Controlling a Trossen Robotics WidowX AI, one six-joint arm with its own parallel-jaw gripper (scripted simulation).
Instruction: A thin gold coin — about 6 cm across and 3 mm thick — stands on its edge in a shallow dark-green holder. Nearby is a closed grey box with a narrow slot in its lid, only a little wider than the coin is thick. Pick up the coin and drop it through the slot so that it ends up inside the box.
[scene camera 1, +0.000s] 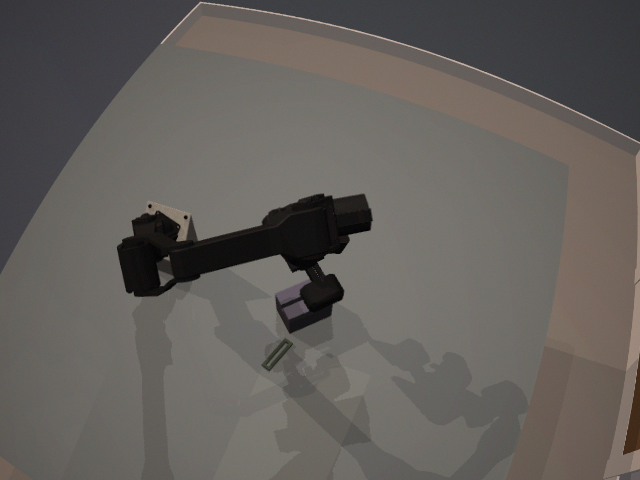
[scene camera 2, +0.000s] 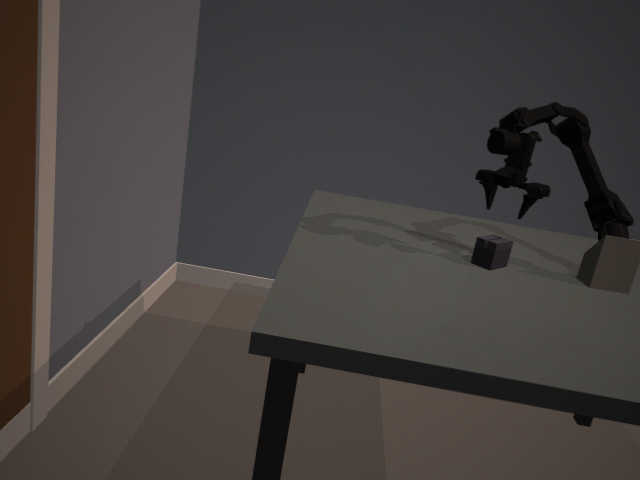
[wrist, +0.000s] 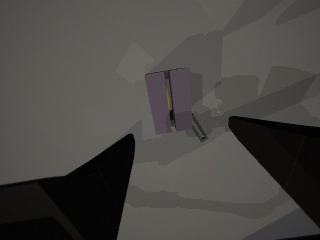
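Scene camera 2 shows my gripper (scene camera 2: 503, 214), and it's open and holds nothing. You'd find my gripper in scene camera 1 too (scene camera 1: 301, 280), and the wrist view also shows the gripper (wrist: 180, 129).
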